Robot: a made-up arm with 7 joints.
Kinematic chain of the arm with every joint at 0, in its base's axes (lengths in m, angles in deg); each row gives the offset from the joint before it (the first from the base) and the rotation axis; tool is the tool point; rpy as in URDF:
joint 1: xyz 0 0 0.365 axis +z
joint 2: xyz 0 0 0 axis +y
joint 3: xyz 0 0 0.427 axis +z
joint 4: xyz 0.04 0 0 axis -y
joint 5: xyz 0.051 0 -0.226 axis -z
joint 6: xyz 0 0 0 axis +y
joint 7: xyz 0.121 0 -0.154 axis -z
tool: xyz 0 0 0 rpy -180 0 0
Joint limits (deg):
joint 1: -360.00..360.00
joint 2: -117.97..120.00
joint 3: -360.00..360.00
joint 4: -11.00..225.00
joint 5: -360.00..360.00
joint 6: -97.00..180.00
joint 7: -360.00..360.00
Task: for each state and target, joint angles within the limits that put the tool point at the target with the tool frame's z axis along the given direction. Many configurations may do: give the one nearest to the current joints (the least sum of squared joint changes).
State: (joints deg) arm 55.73 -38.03 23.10 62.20 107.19 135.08 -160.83
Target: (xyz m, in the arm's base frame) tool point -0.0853 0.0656 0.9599 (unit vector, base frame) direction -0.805 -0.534 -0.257
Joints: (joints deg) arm 52.63 -12.91 -7.99 99.99 124.54 167.31 -160.83
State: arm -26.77 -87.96 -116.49 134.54 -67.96 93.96 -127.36
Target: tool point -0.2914 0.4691 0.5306 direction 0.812 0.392 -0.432
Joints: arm -66.84 -36.85 -133.92 98.46 -73.21 119.26 -127.36
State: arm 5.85 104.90 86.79 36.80 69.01 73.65 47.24
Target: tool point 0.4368 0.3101 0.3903 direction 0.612 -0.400 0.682
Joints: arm 1.54 120.00 101.24 67.38 94.52 106.60 47.24
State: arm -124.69 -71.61 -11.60 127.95 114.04 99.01 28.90
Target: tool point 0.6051 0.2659 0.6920 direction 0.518 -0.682 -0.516
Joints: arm -141.09 -71.63 -3.61 143.52 111.15 117.91 28.90
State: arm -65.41 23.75 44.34 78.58 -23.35 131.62 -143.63
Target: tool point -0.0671 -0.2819 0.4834 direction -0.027 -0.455 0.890
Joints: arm -88.96 65.06 -5.04 28.37 -28.77 169.32 -143.63
